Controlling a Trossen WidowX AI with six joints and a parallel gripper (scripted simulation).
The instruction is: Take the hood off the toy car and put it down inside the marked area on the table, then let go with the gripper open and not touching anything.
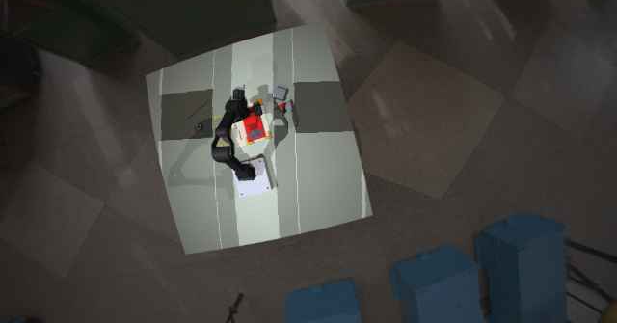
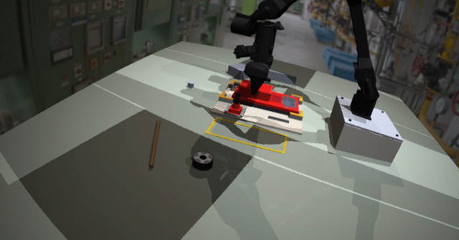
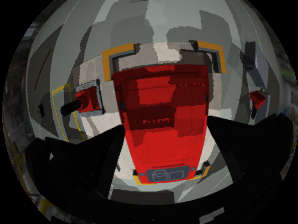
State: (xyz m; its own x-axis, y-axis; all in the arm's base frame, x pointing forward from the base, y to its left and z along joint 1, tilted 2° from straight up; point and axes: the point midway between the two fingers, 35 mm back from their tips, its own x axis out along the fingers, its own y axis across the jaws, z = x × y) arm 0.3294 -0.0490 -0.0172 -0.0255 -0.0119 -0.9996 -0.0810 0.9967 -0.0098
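Right now the hood is right at my gripper tip. The rest, counted from my gripper tip: black ring (10 mm ahead, 350 mm to the left, 30 mm below); wooden stick (130 mm ahead, 340 mm to the left, 30 mm below).
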